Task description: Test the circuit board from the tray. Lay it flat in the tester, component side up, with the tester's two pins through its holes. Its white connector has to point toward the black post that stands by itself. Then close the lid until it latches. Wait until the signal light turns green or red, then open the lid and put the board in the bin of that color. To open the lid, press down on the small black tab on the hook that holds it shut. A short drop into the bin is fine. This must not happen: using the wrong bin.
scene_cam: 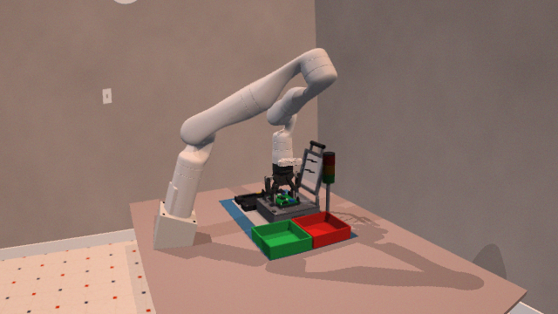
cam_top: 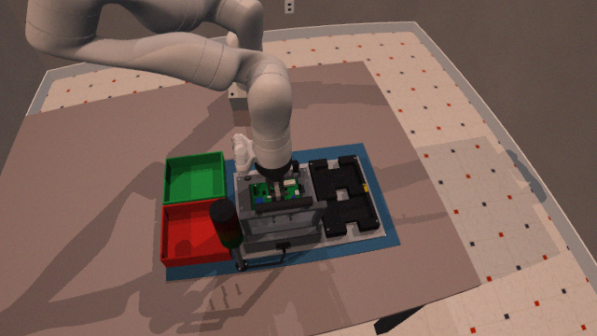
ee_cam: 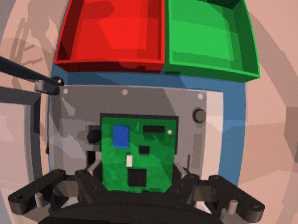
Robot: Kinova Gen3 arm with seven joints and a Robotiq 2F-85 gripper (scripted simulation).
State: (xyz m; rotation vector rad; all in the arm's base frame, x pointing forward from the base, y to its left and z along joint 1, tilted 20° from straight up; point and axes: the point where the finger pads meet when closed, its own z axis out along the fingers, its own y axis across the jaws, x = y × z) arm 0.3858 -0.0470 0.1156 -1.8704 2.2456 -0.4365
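The green circuit board lies right at my hand. Round my hand: green bin 140 mm behind, 170 mm to the right, 60 mm below; then red bin 200 mm to the right, 60 mm below; then tester lid 120 mm ahead, 20 mm to the right, 100 mm above.
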